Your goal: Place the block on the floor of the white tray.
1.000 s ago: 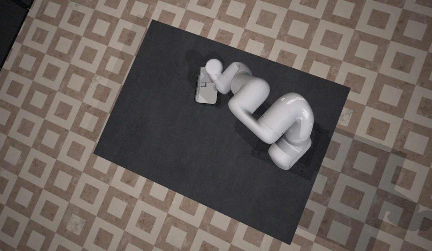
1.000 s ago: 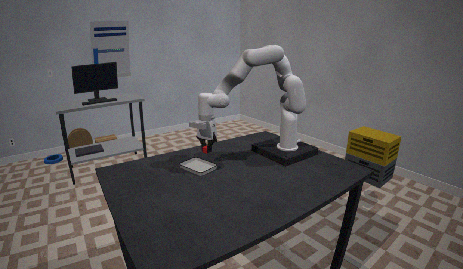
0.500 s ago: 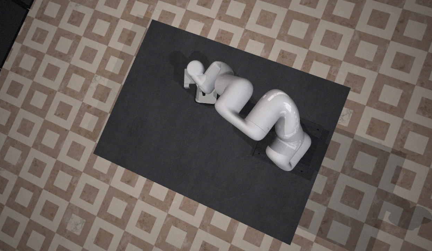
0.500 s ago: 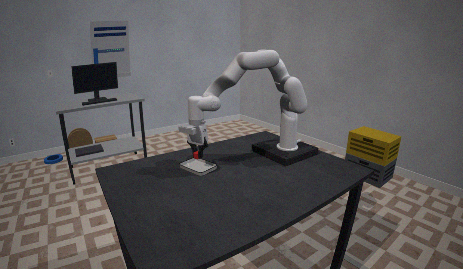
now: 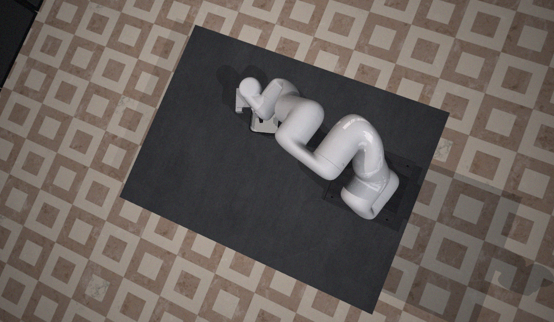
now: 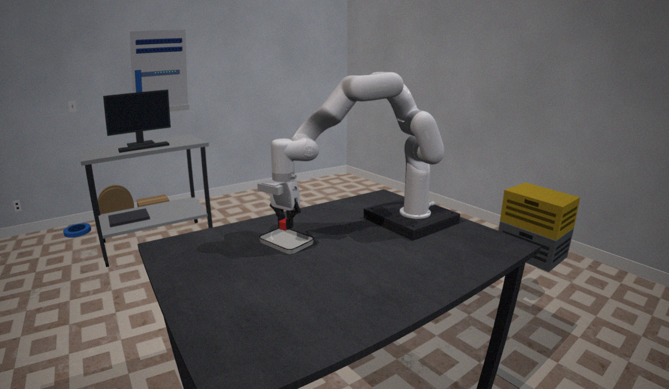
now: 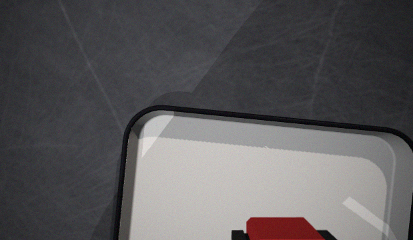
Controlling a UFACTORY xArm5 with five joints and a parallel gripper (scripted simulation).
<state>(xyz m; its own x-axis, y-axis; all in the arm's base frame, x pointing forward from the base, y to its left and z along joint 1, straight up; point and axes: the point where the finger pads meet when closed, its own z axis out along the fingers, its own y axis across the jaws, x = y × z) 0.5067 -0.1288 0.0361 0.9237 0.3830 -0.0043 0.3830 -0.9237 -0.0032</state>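
My gripper is now 6 cm above the white tray. Also, from my hand: small red block (1 cm below).
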